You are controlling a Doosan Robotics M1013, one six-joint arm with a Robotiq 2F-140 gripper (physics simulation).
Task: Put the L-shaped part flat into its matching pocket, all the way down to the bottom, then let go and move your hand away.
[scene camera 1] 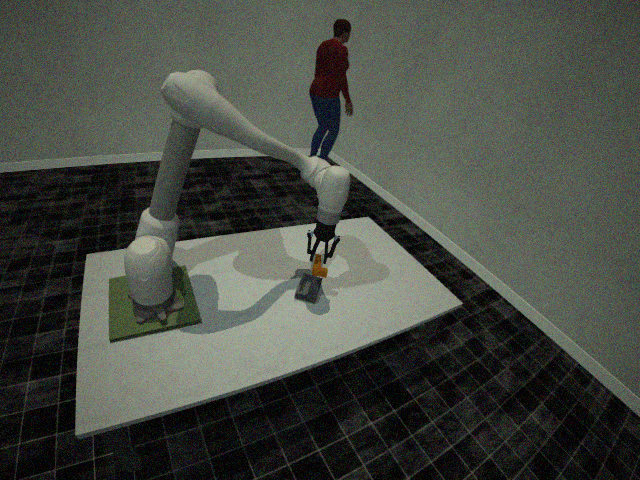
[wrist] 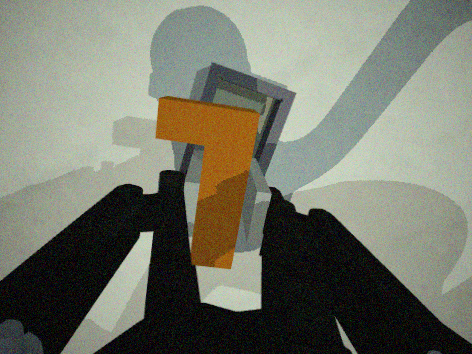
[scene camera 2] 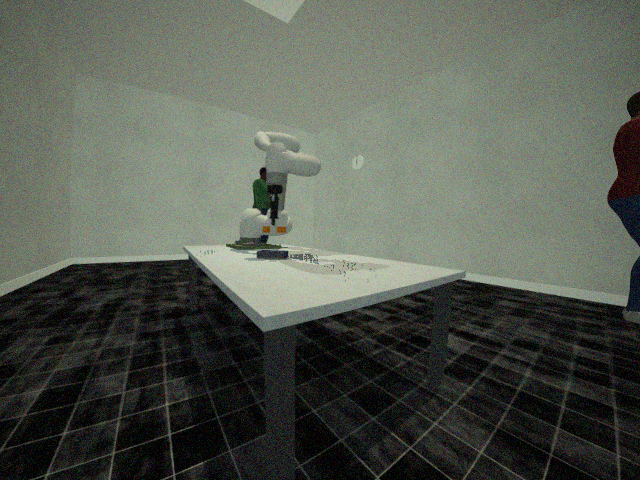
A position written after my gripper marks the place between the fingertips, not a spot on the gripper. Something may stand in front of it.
My gripper (scene camera 1: 316, 268) holds an orange L-shaped part (wrist: 228, 133), which touches nothing else.
My gripper also shows in the wrist view (wrist: 222, 173).
